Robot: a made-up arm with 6 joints.
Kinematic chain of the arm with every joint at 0, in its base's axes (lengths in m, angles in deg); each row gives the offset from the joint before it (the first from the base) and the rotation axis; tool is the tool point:
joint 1: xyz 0 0 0.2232 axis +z
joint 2: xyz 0 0 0 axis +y
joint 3: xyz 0 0 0.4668 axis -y
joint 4: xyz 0 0 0 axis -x
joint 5: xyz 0.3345 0 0 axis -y
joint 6: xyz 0 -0.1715 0 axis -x
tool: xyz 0 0 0
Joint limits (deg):
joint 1: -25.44..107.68
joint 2: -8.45..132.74
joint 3: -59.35..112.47
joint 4: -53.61..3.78
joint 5: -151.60..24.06
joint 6: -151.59..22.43
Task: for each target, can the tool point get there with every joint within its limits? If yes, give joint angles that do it. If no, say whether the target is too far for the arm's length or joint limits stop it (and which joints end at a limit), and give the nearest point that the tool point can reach.
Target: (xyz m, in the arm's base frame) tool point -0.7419 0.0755 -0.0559
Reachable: no: joint limits stop it (at a limit: joint 1, joint 2, joint 4) | nearest point -0.0607 -0.0838 -0.0806 | short by 0.700 m
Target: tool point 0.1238 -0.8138 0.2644
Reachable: no: joint limits stop it (at a limit: joint 1) | nearest point 0.3430 -0.3531 0.2644 | short by 0.510 m
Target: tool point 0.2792 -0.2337 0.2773
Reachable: yes | joints -11.83 34.66 -45.39 -0.70 -31.93 -45.01
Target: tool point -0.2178 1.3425 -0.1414
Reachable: no: too far | nearest point -0.1291 0.7960 0.0070 | short by 0.573 m
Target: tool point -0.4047 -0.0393 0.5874
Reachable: no: joint limits stop it (at a limit: joint 1, joint 2, joint 3, joint 4) | nearest point -0.2994 -0.0471 0.9661 | short by 0.393 m
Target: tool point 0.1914 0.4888 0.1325
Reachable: yes | joints 87.68 60.29 -13.14 -1.64 -68.80 -19.24
